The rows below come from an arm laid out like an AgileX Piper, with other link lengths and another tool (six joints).
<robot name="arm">
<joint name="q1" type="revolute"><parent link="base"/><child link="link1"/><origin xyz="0.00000 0.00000 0.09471" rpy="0.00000 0.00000 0.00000"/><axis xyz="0 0 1"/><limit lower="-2.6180" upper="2.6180"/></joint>
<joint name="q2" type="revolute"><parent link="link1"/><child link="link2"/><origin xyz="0.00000 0.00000 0.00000" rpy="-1.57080 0.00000 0.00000"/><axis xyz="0 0 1"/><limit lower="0.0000" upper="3.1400"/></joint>
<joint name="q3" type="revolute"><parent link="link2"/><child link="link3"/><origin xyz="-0.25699 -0.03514 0.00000" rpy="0.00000 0.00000 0.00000"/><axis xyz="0 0 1"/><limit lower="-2.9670" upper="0.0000"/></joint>
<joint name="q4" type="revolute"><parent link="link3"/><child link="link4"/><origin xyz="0.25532 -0.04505 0.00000" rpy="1.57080 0.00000 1.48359"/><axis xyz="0 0 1"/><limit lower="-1.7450" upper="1.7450"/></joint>
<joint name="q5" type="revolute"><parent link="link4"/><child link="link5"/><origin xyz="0.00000 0.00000 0.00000" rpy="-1.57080 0.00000 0.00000"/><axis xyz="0 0 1"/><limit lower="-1.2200" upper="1.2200"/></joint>
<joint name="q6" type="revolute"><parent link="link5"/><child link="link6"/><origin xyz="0.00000 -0.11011 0.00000" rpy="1.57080 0.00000 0.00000"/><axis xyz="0 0 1"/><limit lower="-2.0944" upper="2.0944"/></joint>
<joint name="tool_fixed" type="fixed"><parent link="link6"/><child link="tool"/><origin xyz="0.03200 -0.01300 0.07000" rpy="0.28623 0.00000 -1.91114"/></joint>
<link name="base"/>
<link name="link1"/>
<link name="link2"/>
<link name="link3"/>
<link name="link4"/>
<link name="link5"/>
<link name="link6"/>
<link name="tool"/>
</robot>
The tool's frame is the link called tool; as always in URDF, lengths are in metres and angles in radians.
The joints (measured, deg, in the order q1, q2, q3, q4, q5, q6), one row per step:
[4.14 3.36 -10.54 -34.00 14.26 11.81]
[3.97 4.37 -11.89 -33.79 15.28 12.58]
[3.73 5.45 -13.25 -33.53 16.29 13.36]
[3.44 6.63 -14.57 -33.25 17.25 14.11]
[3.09 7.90 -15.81 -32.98 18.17 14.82]
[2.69 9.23 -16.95 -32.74 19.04 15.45]
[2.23 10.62 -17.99 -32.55 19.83 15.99]
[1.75 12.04 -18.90 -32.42 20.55 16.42]
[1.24 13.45 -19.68 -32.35 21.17 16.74]
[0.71 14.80 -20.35 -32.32 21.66 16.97]
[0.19 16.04 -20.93 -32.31 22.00 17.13]
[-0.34 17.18 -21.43 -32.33 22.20 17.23]
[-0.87 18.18 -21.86 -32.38 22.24 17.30]
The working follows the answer.
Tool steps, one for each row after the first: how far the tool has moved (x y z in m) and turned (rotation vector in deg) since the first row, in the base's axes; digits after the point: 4 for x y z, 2 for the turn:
[-0.0002 -0.0016 0.0038 1.06 0.47 -0.68]
[-0.0002 -0.0033 0.0074 2.17 0.99 -1.42]
[0.0000 -0.0049 0.0106 3.27 1.60 -2.18]
[0.0005 -0.0067 0.0130 4.30 2.34 -2.99]
[0.0013 -0.0086 0.0146 5.21 3.19 -3.84]
[0.0023 -0.0106 0.0156 5.97 4.13 -4.74]
[0.0036 -0.0127 0.0158 6.55 5.17 -5.64]
[0.0050 -0.0148 0.0154 6.95 6.24 -6.54]
[0.0065 -0.0170 0.0148 7.22 7.26 -7.40]
[0.0079 -0.0190 0.0142 7.40 8.15 -8.16]
[0.0094 -0.0209 0.0137 7.49 8.90 -8.86]
[0.0108 -0.0227 0.0136 7.52 9.45 -9.47]

Tool pose at each row, in the base's axes (x y z in m, rotation vector in deg; rounded; the steps above come from the unrounded poses):
[0.1715 -0.0361 0.1972 -86.52 32.19 -102.18]
[0.1713 -0.0377 0.2010 -86.23 33.86 -101.82]
[0.1713 -0.0393 0.2047 -85.94 35.64 -101.43]
[0.1715 -0.0410 0.2078 -85.75 37.46 -100.99]
[0.1720 -0.0428 0.2102 -85.70 39.34 -100.52]
[0.1728 -0.0446 0.2119 -85.83 41.22 -100.05]
[0.1738 -0.0466 0.2129 -86.13 43.05 -99.63]
[0.1751 -0.0487 0.2131 -86.65 44.80 -99.23]
[0.1765 -0.0509 0.2127 -87.32 46.44 -98.89]
[0.1780 -0.0530 0.2120 -88.03 47.91 -98.62]
[0.1794 -0.0551 0.2114 -88.68 49.16 -98.42]
[0.1809 -0.0570 0.2110 -89.27 50.23 -98.31]
[0.1823 -0.0588 0.2108 -89.72 51.07 -98.31]

